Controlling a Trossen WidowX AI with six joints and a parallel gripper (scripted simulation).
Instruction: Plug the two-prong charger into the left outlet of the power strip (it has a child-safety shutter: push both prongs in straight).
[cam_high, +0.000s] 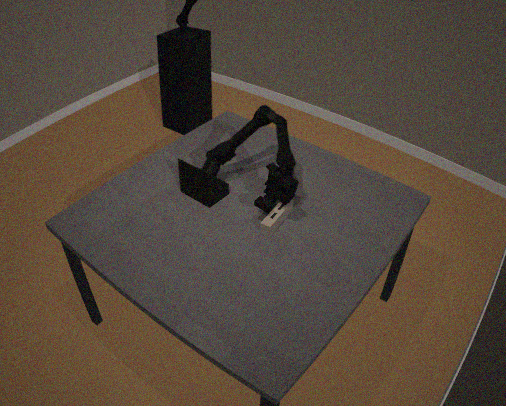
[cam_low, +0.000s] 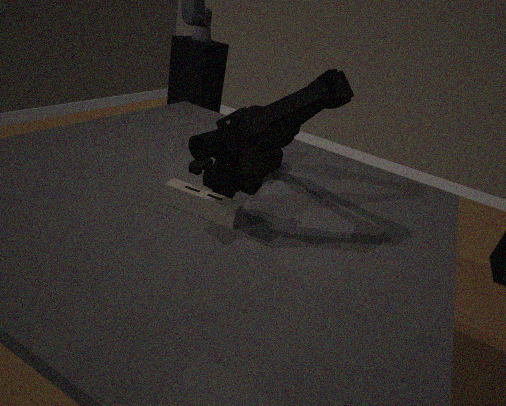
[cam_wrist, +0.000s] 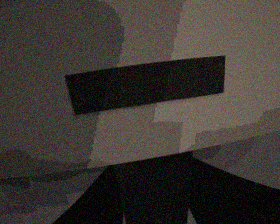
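Now: the dark charger 2 cm ahead of my gripper tip and 1 cm above it.
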